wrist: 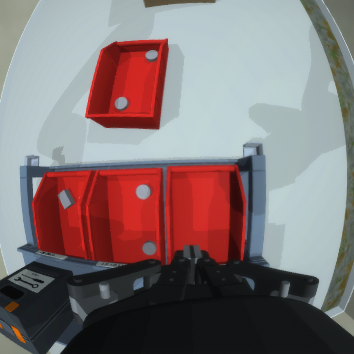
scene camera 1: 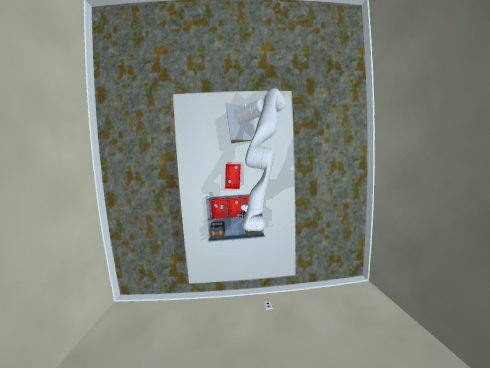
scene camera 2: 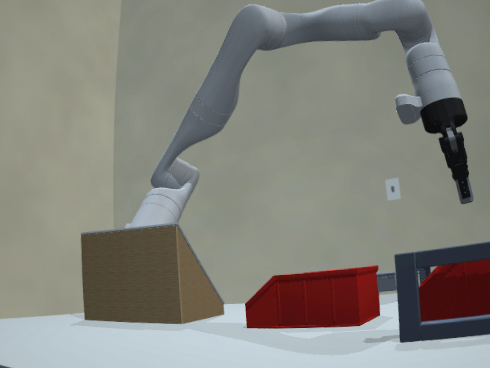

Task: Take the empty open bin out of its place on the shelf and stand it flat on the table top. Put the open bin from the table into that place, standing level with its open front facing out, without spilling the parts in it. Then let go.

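Places are measured from the arm's base along level axes (x ahead, y left, z up), in millimetres.
Where they show: gripper, fingertip midpoint: [wrist: 190,254] [scene camera 2: 467,202]; arm's base, origin of the base link: [scene camera 1: 239,116] [scene camera 2: 134,265].
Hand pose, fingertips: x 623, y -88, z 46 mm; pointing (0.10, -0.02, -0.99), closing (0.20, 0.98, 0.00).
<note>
Things, the pixels of their centre, and the offset from my fingertips. "spot": a spot on its surface instead. Level surfaces: height alone.
- empty open bin, surface spot: [wrist: 202,205] spot: 16 mm back, 28 mm left, 144 mm down
- red open bin, surface spot: [scene camera 2: 320,302] spot: 232 mm back, 102 mm right, 119 mm down
- table top, its level: 153 mm down
- middle bin, surface spot: [wrist: 112,225] spot: 6 mm back, 131 mm right, 144 mm down
- left bin, surface spot: [wrist: 57,225] spot: 19 mm back, 248 mm right, 134 mm down
- dark toolbox, body centre: [wrist: 33,303] [scene camera 1: 217,229] 63 mm ahead, 220 mm right, 10 mm up
The empty open bin [wrist: 202,205] [scene camera 1: 245,199] is red and sits in the shelf's right place in the wrist view; the arm partly covers it in scene camera 1. The red open bin [scene camera 1: 233,176] [scene camera 2: 320,302] [wrist: 135,82] on the table top [scene camera 1: 205,150] stands upright, with two grey round parts in it. The shelf [scene camera 2: 408,300] [wrist: 257,200] is blue-grey. My gripper [scene camera 2: 466,200] [wrist: 190,254] is shut with nothing between its fingers. It hangs above the shelf, its tips over the empty bin's near end in the wrist view.
Two other red bins with grey parts, a middle bin [wrist: 112,225] [scene camera 1: 234,206] and a left bin [wrist: 57,225] [scene camera 1: 218,207], fill the neighbouring places. A dark toolbox [wrist: 40,300] [scene camera 1: 217,230] stands on the shelf. The arm's wedge-shaped base block [scene camera 2: 130,275] stands beyond the table bin.
</note>
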